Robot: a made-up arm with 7 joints. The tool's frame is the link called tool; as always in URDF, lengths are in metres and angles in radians. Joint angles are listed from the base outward. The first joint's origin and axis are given. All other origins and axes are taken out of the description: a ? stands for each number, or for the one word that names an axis. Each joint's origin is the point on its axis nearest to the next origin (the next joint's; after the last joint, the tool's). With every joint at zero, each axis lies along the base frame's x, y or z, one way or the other. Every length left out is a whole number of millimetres.
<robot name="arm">
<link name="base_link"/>
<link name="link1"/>
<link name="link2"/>
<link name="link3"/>
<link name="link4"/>
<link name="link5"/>
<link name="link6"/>
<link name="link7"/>
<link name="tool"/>
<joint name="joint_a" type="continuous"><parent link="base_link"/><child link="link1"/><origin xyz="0 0 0.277"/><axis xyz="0 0 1"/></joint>
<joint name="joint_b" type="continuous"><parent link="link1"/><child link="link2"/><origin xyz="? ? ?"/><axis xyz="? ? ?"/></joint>
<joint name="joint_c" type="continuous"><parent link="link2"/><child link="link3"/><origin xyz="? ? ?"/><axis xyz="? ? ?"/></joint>
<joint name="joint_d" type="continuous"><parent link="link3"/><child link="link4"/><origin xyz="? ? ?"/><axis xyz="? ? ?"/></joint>
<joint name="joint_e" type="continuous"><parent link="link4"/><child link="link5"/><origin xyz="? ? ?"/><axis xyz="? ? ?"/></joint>
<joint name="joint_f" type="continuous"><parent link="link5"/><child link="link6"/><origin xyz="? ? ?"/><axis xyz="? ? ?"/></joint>
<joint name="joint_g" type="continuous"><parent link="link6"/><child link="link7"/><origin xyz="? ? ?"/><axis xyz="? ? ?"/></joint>
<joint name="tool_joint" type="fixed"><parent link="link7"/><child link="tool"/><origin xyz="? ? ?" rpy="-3.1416 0 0"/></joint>
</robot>
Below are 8 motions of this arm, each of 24 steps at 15 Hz.
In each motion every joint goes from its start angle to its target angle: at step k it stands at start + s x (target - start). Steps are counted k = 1, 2, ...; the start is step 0. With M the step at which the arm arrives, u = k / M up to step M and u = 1 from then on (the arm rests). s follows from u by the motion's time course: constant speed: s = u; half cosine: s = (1 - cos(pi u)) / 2; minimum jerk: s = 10 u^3 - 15 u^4 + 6 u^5.
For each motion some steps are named. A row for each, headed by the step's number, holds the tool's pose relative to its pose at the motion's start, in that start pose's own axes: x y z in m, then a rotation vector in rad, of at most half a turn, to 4 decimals.
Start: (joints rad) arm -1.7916 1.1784 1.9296 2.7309 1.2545 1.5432 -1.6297
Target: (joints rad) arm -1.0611 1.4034 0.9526 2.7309 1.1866 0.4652 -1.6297
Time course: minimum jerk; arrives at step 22
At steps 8, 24:
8: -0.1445 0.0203 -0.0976 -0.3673 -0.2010 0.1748
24: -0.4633 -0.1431 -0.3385 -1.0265 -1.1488 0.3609

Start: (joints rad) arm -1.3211 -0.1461 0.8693 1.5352 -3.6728 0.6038 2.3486
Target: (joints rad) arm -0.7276 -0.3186 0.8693 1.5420 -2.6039 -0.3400 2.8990
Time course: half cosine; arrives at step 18
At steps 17, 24:
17: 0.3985 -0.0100 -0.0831 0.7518 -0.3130 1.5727
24: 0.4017 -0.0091 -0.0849 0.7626 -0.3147 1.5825

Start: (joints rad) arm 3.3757 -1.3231 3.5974 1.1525 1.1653 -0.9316 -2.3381
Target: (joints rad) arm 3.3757 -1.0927 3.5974 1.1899 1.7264 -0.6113 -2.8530
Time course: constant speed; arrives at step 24
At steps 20, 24:
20: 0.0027 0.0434 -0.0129 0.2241 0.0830 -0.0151
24: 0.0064 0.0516 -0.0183 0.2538 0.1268 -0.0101

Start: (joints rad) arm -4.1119 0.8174 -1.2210 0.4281 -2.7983 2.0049 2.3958
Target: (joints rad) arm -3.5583 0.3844 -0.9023 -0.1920 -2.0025 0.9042 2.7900
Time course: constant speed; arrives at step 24
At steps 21, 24:
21: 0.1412 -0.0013 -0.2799 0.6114 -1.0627 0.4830
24: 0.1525 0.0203 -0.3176 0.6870 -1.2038 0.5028

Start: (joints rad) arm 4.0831 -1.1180 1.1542 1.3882 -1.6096 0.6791 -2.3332
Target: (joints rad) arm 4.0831 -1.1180 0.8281 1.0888 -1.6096 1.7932 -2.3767
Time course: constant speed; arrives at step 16
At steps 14, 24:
14: 0.2748 -0.0884 0.0779 0.7331 1.0085 -0.2606
24: 0.3101 -0.1024 0.0695 0.8381 1.1459 -0.3137

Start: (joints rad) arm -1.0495 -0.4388 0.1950 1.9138 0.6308 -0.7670 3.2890
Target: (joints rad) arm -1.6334 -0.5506 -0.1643 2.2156 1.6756 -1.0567 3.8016
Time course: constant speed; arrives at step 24
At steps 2, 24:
2: -0.0301 -0.0108 0.0059 0.0339 -0.0935 0.0511
24: -0.2934 0.0292 -0.0539 -0.2123 -1.0367 0.7473

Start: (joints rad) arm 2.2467 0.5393 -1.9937 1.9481 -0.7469 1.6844 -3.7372
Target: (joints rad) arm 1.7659 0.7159 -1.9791 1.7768 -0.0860 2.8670 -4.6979
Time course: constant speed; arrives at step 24
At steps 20, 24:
20: 0.0624 0.1191 0.1368 -1.3036 0.5364 -0.7442
24: 0.0751 0.1361 0.1435 -1.6330 0.5058 -0.8308

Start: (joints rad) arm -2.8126 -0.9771 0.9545 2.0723 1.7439 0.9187 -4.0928
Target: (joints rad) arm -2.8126 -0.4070 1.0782 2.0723 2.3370 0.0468 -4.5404
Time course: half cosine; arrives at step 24
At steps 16, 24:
16: 0.0828 -0.2157 -0.1576 0.5709 -0.6104 0.4723
24: 0.1502 -0.2606 -0.2020 0.8069 -0.6708 0.6984

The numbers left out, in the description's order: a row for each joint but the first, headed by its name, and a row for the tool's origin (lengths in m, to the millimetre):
joint_b: xyz 0 0 0, axis 0 1 0
joint_c: xyz 0 0 0.184, axis 0 0 1
joint_d: xyz 0.084 0 0, axis 0 -1 0
joint_e: xyz 0.089 0 -0.392, axis 0 0 -1
joint_f: xyz 0 0 0, axis 0 1 0
joint_g: xyz 0.078 0 -0.099, axis 0 0 -1
tool: xyz 0 0 0

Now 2 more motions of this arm.
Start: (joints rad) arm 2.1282 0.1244 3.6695 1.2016 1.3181 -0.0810 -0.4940
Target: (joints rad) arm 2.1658 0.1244 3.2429 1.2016 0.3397 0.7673 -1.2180
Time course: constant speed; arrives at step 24
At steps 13, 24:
13: 0.0475 0.0478 0.0160 0.0534 -0.3257 -0.8202
24: 0.0692 0.1301 0.0027 0.0578 -0.7804 -1.3855

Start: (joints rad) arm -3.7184 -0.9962 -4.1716 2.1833 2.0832 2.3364 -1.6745
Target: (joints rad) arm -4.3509 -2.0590 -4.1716 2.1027 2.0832 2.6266 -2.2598
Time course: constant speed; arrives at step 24
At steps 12, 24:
12: -0.3405 -0.1119 -0.0922 -0.1134 0.1763 0.2914
24: -0.5886 -0.3785 -0.0457 -0.3088 0.5169 0.5090

